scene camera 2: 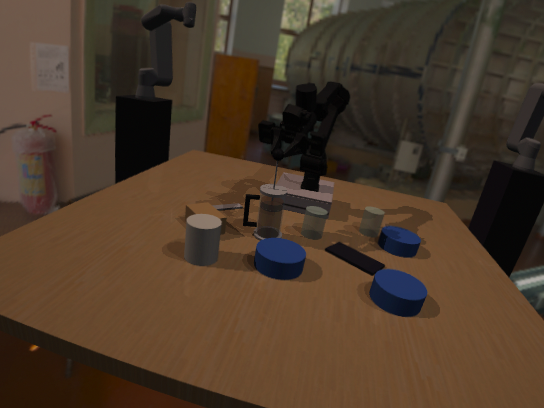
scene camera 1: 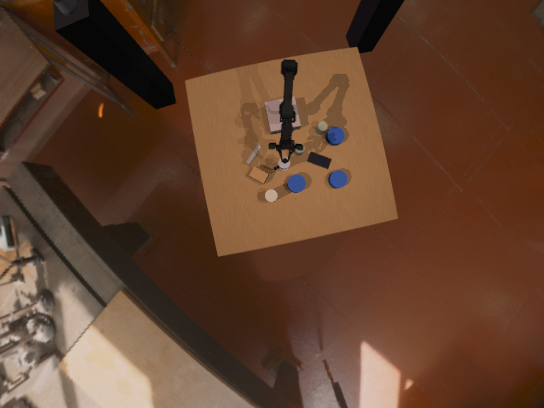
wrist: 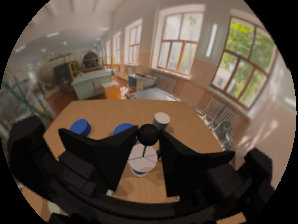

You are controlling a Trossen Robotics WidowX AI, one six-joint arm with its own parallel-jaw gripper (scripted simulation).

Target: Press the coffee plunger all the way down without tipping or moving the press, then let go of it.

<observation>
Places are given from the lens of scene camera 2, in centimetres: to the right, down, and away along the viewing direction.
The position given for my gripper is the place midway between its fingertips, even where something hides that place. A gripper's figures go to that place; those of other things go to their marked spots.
my gripper (scene camera 2: 277,154): 1, -12, 84
coffee press (scene camera 2: 272,197): 0, -2, 86
black flat slab (scene camera 2: 356,258): 23, 15, 89
</observation>
